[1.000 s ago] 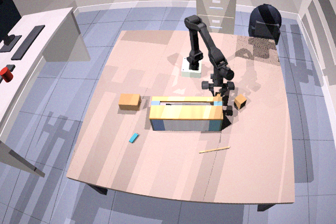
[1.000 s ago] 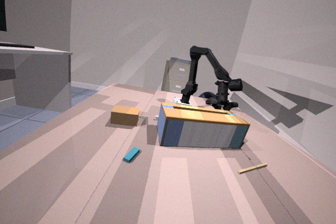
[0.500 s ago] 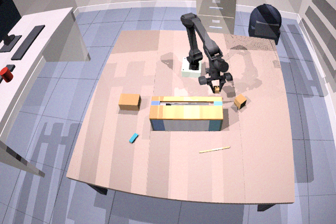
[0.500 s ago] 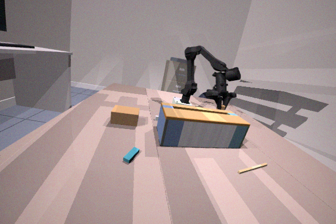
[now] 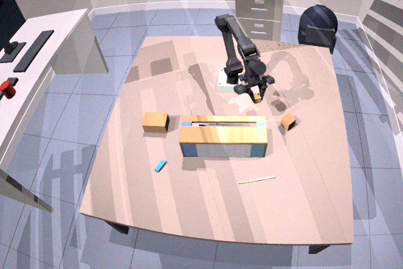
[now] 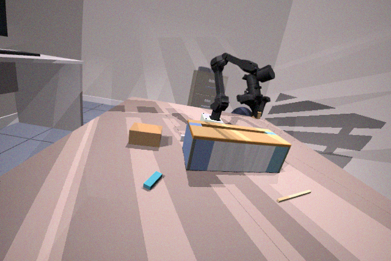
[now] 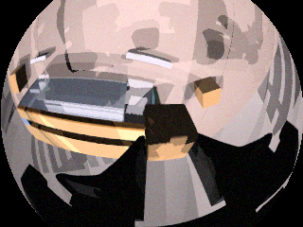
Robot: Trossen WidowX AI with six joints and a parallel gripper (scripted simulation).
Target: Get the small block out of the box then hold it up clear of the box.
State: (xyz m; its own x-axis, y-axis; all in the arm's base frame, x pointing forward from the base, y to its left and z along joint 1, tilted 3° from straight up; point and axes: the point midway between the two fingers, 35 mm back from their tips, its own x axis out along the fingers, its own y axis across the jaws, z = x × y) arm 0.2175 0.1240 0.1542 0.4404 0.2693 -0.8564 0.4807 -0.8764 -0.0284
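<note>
Now: the small brown block 10 mm behind my gripper tip, 10 mm to the right of it and 10 mm above it. The rest, counted from my gripper tip: thin wooden stick 310 mm ahead, 30 mm to the left, 160 mm below.
</note>
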